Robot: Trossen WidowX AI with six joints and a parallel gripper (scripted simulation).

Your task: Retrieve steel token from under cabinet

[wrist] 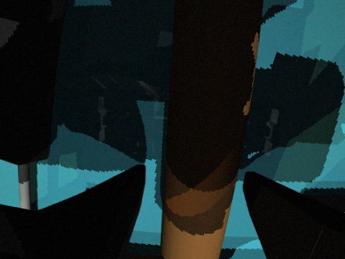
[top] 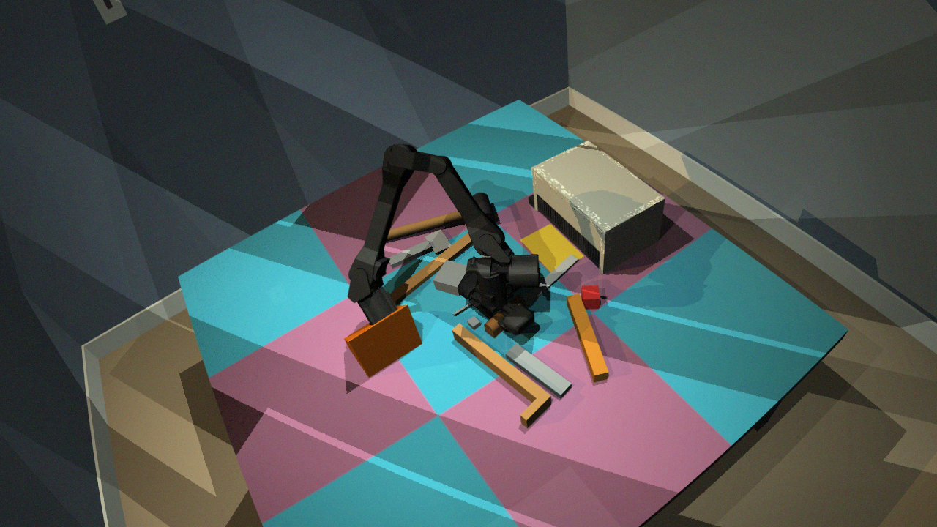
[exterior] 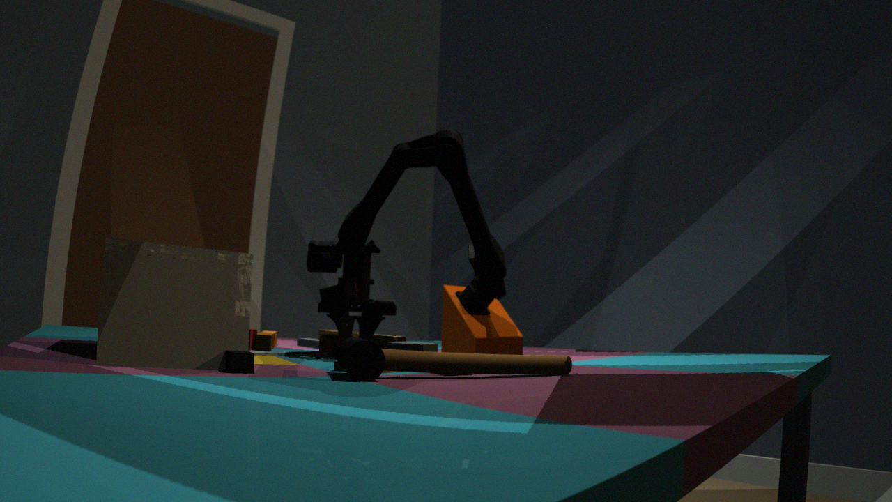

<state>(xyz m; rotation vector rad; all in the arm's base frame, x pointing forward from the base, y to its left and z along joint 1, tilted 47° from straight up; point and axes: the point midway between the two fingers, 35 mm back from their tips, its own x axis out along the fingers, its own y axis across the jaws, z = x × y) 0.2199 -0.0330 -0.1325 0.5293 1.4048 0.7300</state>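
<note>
Now: gripper tip 4 cm to the right of the small grey cube and 4 cm past it. Round my gripper tip: grey bar 15 cm to the right, 1 cm behind; screwdriver 9 cm to the left; grey block 19 cm to the left, 1 cm above.
</note>
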